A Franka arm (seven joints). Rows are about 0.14 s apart.
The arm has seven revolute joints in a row. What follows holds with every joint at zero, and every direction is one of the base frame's. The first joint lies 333 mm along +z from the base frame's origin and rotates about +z. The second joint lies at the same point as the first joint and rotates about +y. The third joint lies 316 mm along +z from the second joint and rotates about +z. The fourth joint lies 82.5 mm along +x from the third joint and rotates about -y. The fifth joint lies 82.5 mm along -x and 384 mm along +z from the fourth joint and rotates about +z. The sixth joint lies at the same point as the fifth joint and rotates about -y. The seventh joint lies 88 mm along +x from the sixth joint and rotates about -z. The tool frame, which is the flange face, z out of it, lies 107 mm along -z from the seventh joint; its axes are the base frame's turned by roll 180, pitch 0 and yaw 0 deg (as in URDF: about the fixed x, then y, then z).
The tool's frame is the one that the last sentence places.
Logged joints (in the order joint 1, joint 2, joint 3, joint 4, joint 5, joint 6, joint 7), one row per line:
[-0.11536 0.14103 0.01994 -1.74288 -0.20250 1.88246 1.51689]
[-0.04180 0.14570 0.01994 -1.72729 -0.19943 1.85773 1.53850]
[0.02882 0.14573 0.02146 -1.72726 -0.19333 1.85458 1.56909]
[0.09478 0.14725 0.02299 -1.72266 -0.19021 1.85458 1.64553]
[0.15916 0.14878 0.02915 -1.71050 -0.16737 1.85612 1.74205]
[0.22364 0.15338 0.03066 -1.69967 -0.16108 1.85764 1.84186]
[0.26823 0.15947 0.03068 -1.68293 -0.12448 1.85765 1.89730]
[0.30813 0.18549 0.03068 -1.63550 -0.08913 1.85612 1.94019]
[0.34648 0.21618 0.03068 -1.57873 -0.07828 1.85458 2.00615]
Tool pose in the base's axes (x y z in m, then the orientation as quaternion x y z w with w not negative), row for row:
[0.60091 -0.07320 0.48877 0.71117 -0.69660 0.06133 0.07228]
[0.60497 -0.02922 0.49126 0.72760 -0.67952 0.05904 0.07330]
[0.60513 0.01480 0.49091 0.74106 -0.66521 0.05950 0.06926]
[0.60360 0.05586 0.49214 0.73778 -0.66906 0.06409 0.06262]
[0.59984 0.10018 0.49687 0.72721 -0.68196 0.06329 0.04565]
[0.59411 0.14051 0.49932 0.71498 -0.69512 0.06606 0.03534]
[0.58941 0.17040 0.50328 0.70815 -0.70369 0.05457 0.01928]
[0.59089 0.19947 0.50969 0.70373 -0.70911 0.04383 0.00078]
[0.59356 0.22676 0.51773 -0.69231 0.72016 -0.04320 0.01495]
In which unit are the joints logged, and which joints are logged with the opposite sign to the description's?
The joints are logged in radians. Opposite sign: none.
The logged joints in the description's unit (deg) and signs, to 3 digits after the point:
[-6.610 8.080 1.142 -99.860 -11.602 107.857 86.911]
[-2.395 8.348 1.142 -98.966 -11.426 106.440 88.150]
[1.651 8.350 1.230 -98.965 -11.077 106.260 89.902]
[5.430 8.437 1.317 -98.701 -10.898 106.260 94.282]
[9.119 8.524 1.670 -98.004 -9.590 106.348 99.812]
[12.814 8.788 1.757 -97.384 -9.229 106.435 105.531]
[15.368 9.137 1.758 -96.425 -7.132 106.436 108.707]
[17.655 10.628 1.758 -93.707 -5.107 106.348 111.165]
[19.852 12.386 1.758 -90.455 -4.485 106.260 114.944]

